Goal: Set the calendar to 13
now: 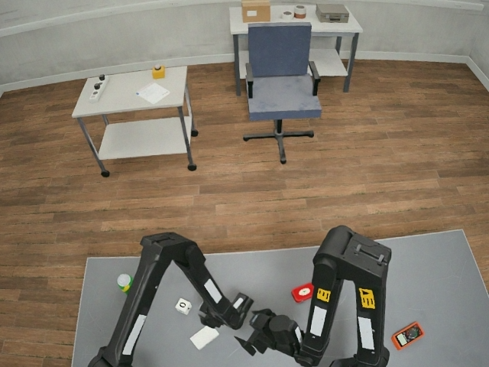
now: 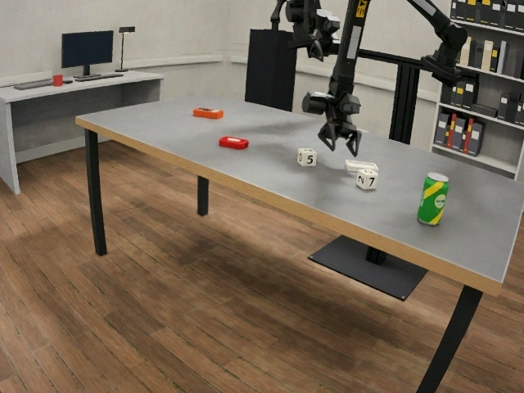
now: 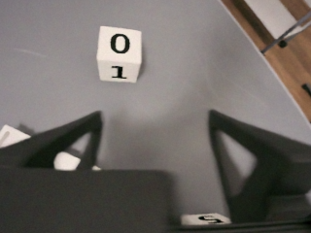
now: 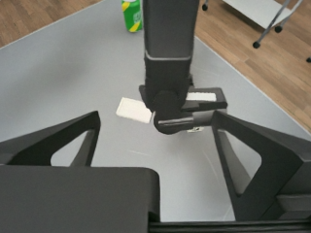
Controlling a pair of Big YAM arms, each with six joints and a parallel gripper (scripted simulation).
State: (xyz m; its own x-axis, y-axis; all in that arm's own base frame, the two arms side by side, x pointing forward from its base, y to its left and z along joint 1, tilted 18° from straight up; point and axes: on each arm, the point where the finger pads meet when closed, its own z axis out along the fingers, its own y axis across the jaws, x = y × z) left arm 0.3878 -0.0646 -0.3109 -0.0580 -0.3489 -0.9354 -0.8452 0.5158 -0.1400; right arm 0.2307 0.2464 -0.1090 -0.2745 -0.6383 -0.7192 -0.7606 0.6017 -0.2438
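Right now the white calendar tray is 110 mm behind my left hand, 10 mm to the left of it and 70 mm below it. Round my left hand: red box 40 mm ahead, 400 mm to the right, 60 mm below.
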